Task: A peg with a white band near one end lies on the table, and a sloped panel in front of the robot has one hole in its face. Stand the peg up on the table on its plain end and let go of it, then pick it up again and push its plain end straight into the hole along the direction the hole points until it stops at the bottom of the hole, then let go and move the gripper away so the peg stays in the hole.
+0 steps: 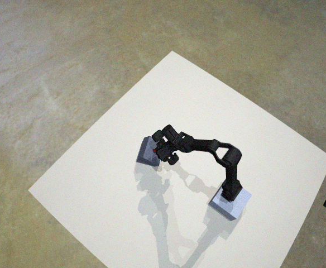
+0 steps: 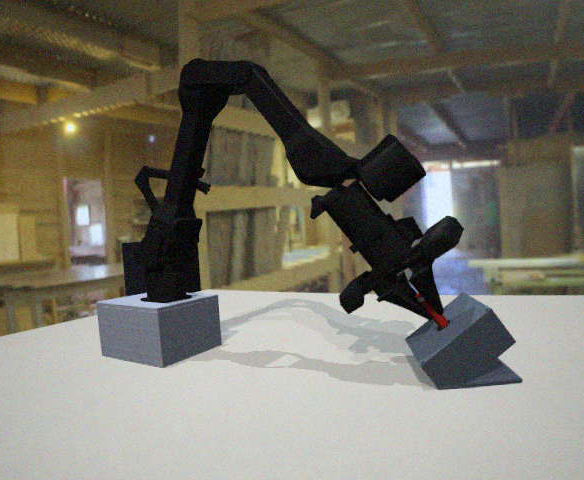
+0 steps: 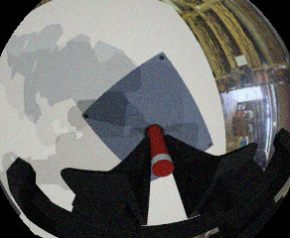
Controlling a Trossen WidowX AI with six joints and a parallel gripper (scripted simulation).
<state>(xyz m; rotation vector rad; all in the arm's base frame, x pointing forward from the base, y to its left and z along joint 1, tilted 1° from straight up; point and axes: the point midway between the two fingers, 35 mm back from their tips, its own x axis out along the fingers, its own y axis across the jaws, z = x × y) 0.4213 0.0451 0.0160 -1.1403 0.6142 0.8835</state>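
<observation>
Right now my gripper tip is 1 cm to the left of the red peg, 1 cm below it and 1 cm past it. Also, from my gripper tip: grey sloped panel 4 cm below, 2 cm ahead, 1 cm to the left.
</observation>
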